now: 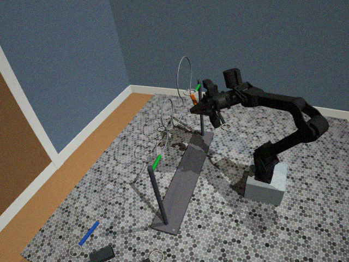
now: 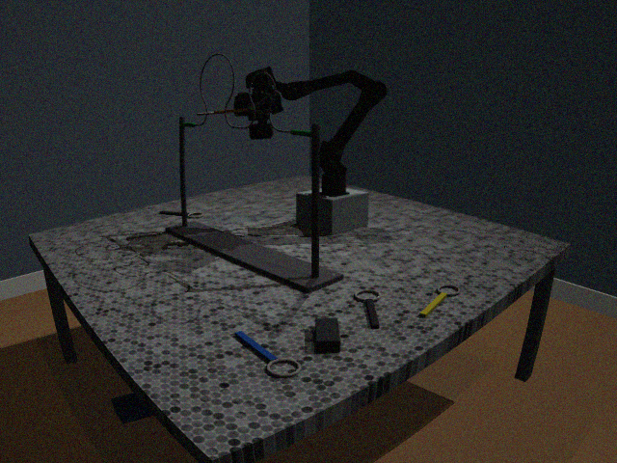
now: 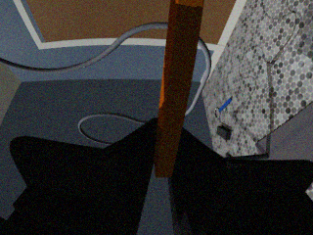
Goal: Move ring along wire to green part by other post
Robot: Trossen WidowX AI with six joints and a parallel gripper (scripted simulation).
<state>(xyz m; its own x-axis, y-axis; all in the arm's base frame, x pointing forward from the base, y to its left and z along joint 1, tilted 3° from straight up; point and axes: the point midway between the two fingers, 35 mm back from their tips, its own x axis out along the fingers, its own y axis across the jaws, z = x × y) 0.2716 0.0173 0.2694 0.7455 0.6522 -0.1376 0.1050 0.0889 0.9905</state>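
Right now my gripper tip is 30 mm short of the orange-handled ring and 100 mm to the left of it. The rest, counted from my gripper tip: yellow-handled ring 150 mm behind, 530 mm to the left, 360 mm below; then blue-handled ring 270 mm ahead, 510 mm to the left, 360 mm below; then dark block 150 mm ahead, 510 mm to the left, 350 mm below.
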